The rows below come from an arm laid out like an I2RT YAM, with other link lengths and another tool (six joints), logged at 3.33 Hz.
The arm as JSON. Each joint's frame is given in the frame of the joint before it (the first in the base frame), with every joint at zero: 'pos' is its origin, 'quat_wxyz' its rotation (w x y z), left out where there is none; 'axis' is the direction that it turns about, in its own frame. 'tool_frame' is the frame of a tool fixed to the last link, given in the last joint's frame.
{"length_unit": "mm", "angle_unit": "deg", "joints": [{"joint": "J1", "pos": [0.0, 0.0, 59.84], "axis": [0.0, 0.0, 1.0]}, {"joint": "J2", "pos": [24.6, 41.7, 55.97], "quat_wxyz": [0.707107, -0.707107, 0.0, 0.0], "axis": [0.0, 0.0, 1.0]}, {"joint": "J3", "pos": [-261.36, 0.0, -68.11], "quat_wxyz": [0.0, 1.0, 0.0, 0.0], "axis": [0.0, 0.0, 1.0]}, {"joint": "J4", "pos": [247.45, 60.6, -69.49], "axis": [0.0, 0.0, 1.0]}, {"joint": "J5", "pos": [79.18, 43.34, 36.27], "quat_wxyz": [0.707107, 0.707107, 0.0, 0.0], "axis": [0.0, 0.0, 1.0]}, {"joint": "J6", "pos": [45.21, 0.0, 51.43], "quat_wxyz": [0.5, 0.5, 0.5, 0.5], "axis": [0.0, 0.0, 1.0]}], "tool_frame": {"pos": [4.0, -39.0, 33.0], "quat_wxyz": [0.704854, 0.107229, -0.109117, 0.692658]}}
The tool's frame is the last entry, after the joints.
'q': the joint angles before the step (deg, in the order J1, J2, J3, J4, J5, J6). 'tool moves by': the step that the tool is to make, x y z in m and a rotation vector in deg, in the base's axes. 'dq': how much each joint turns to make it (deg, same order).
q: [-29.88 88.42 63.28 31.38 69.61 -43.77]
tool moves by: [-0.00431 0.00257 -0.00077 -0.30 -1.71 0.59]
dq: [0.00 -0.97 -1.23 0.16 -0.53 1.85]
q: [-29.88 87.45 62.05 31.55 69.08 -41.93]
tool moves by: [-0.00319 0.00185 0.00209 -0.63 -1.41 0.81]
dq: [-0.09 -0.79 -0.79 0.87 -0.88 0.71]
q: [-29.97 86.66 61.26 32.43 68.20 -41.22]
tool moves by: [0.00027 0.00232 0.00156 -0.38 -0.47 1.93]
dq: [0.09 -0.62 -0.44 0.10 -1.84 0.35]
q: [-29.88 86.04 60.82 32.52 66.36 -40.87]
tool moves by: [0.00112 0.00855 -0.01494 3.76 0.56 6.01]
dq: [0.78 -2.45 -1.58 -9.83 -5.08 7.37]
